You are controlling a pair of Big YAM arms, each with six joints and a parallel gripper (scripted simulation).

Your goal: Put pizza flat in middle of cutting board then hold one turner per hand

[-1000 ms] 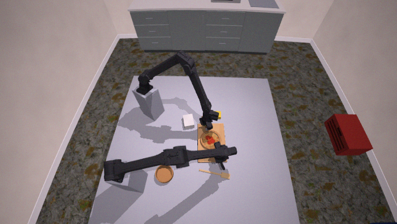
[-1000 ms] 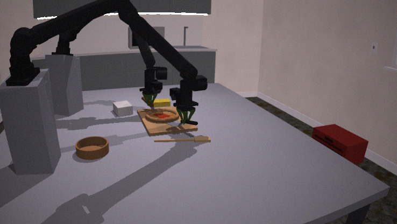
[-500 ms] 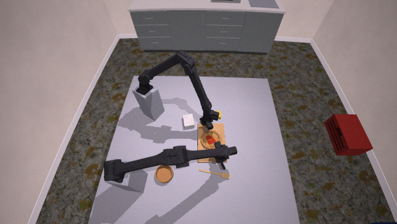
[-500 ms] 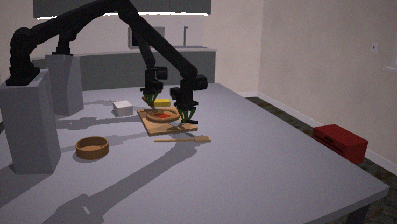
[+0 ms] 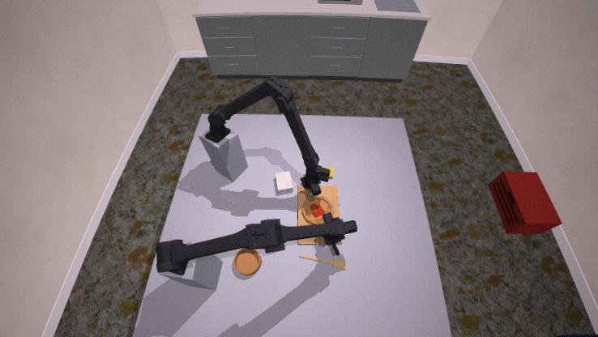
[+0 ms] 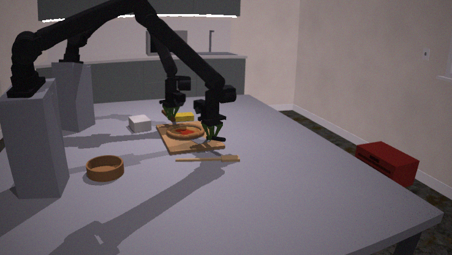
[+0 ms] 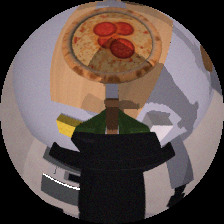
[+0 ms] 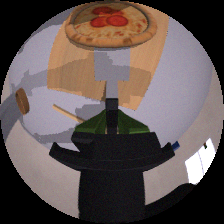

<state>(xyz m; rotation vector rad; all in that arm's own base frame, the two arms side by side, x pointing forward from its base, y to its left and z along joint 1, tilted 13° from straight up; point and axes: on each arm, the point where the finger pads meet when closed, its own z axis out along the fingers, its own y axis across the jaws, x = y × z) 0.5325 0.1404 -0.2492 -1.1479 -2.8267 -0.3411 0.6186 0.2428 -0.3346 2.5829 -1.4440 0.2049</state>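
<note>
My right hand is 1 cm past the wooden spatula, 10 cm to the left of it and 5 cm above it. Also, from my right hand: black-handled turner (1 cm to the left, 1 cm below); then pizza (8 cm behind, 19 cm to the left, 3 cm below); then wooden cutting board (8 cm behind, 17 cm to the left, 5 cm below).
</note>
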